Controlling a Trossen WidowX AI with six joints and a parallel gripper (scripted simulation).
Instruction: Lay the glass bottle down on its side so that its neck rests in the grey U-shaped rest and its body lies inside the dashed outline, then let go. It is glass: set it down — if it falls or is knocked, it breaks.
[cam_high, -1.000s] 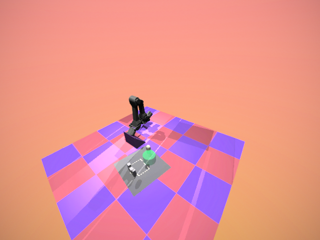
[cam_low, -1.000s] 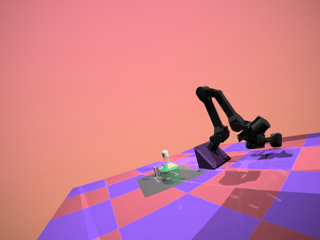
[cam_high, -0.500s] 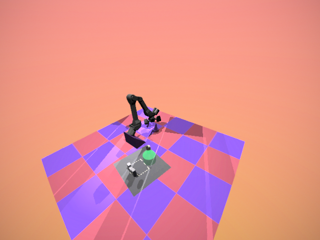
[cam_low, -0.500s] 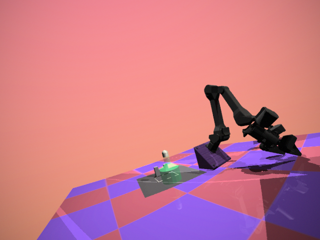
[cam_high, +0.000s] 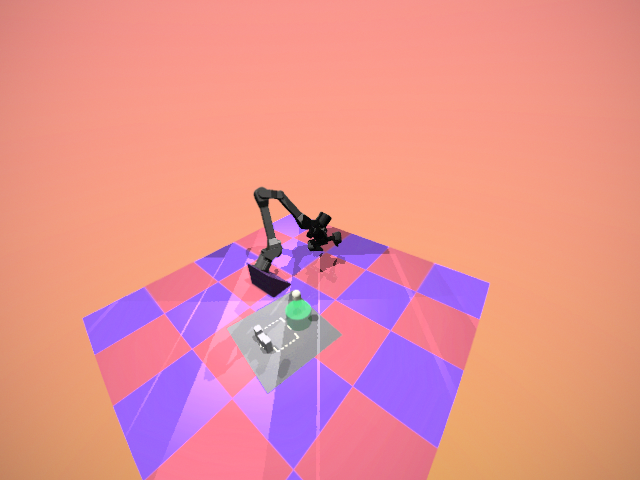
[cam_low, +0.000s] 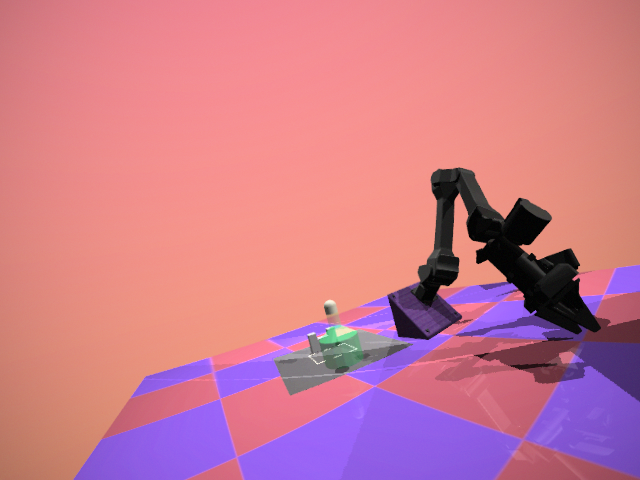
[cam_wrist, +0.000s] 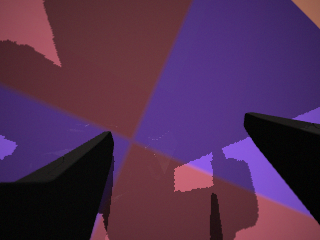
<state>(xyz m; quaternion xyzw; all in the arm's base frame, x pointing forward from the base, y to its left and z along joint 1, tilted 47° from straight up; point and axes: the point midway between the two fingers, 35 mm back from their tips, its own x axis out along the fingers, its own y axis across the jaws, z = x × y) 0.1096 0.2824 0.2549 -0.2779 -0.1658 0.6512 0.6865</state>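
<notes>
My gripper tip is 170 mm short of the green glass bottle, 460 mm to the left of it and 70 mm below it. The rest, counted from my gripper tip: dark grey mat 160 mm ahead, 540 mm to the right, 30 mm below.
</notes>
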